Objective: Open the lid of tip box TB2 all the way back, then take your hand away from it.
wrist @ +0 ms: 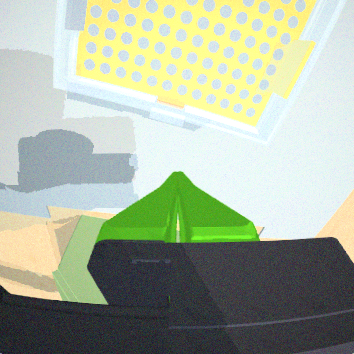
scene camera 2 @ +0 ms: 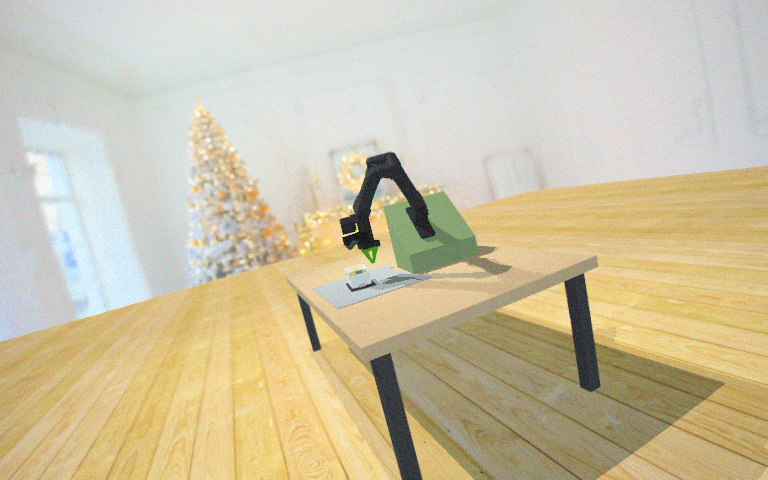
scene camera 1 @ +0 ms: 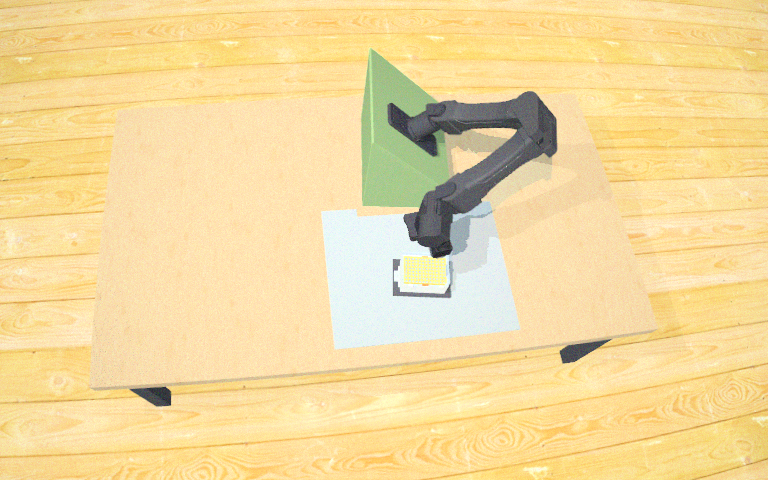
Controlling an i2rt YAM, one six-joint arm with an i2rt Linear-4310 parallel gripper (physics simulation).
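Seen in the pictures: gripper, fingertip midpoint: (wrist: 177, 179) (scene camera 2: 373, 263); arm's base, link origin: (scene camera 2: 420, 222) (scene camera 1: 411, 131).
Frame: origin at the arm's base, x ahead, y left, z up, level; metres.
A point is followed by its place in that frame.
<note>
A small white tip box (scene camera 1: 424, 270) @(y 0.037, x 0.355, z -0.117 m) (scene camera 2: 357, 277) @(y 0.103, x 0.359, z -0.146 m) (wrist: 185, 55) @(y 0.043, x 0.334, z -0.117 m) with a yellow, many-holed top stands in a dark holder (scene camera 1: 402, 293) @(y -0.012, x 0.393, z -0.186 m). I cannot read a TB2 label. A pale, see-through rim runs around the yellow part, and a small orange tab (wrist: 170, 102) @(y 0.044, x 0.311, z -0.117 m) shows at its near edge. The lid is hard to make out, and I cannot tell its angle. My gripper (scene camera 2: 372, 261) @(y 0.027, x 0.264, z -0.120 m) (wrist: 177, 179) @(y 0.027, x 0.264, z -0.120 m) has its green fingers shut together and empty. It points down above the mat, beside the box and apart from it. In scene camera 1 the arm hides the fingers.
The box and holder are on a pale blue-grey mat (scene camera 1: 362, 316) @(y -0.117, x 0.456, z -0.194 m) (scene camera 2: 334, 297) @(y 0.127, x 0.475, z -0.195 m) on the wooden table (scene camera 1: 226, 254) @(y -0.487, x 0.291, z -0.198 m) (scene camera 2: 481, 294) @(y 0.638, x 0.075, z -0.197 m). A large green wedge (scene camera 1: 396, 175) @(y -0.041, x 0.124, z -0.032 m) (scene camera 2: 441, 254) @(y 0.117, x -0.023, z -0.149 m) (wrist: 82, 255) @(y 0.098, x 0.121, z -0.137 m) carries the arm's base behind the mat. Arm shadows fall across the mat.
</note>
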